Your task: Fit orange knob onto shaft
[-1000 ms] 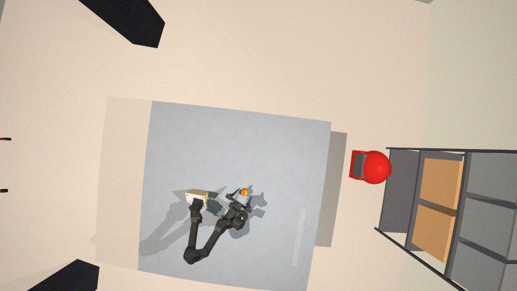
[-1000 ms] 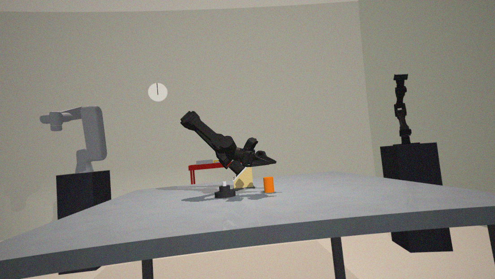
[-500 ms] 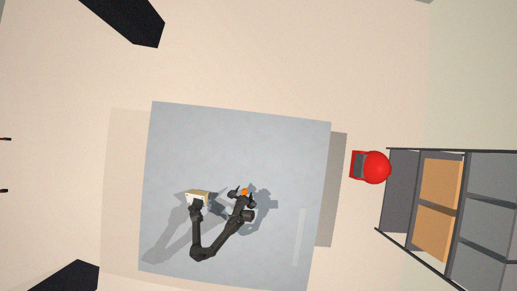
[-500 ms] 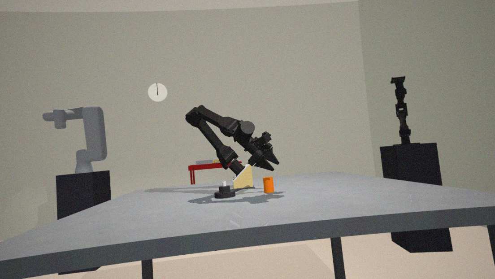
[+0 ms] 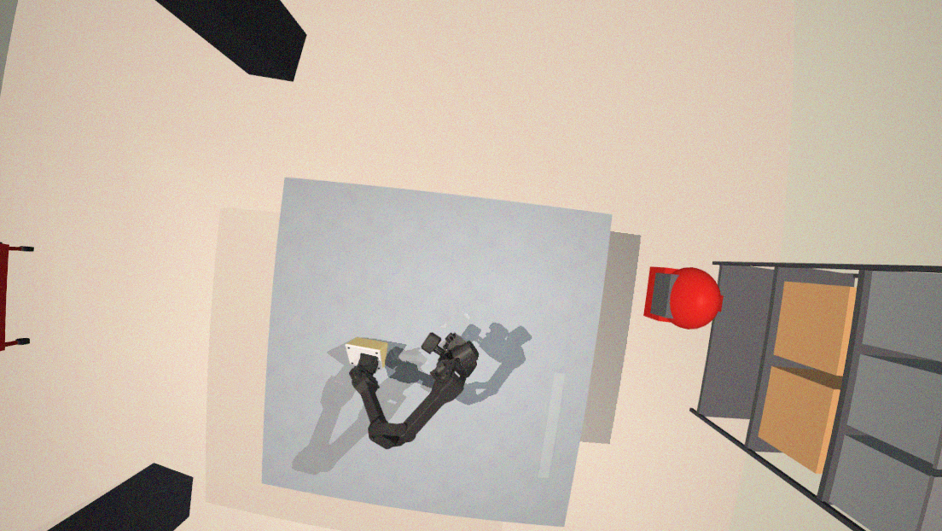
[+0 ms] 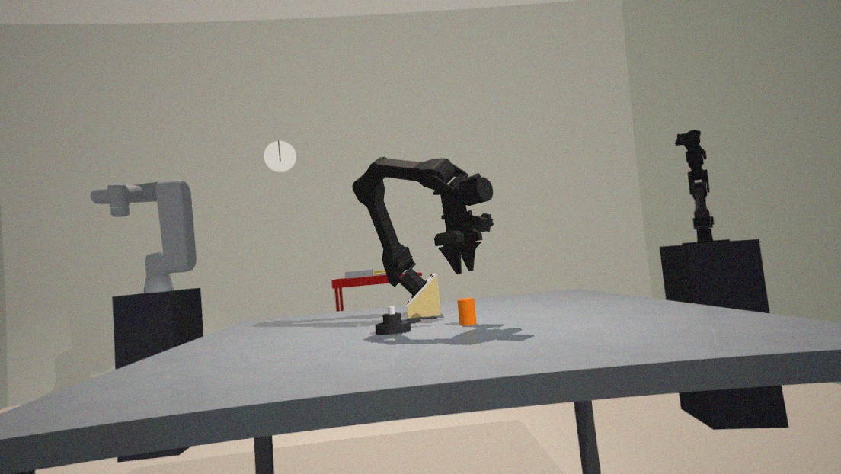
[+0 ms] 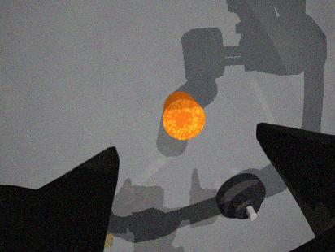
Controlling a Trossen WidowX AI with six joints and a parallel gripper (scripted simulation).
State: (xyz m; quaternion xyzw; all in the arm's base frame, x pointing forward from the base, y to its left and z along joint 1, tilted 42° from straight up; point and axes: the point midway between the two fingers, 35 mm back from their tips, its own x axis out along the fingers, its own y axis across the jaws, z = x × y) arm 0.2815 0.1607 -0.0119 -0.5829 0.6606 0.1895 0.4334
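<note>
My gripper tip is now 8 cm above the orange knob and 1 cm to the left of it. The rest, counted from my gripper tip: round black pedestal (19 cm to the right, 9 cm below, 2 cm ahead).
</note>
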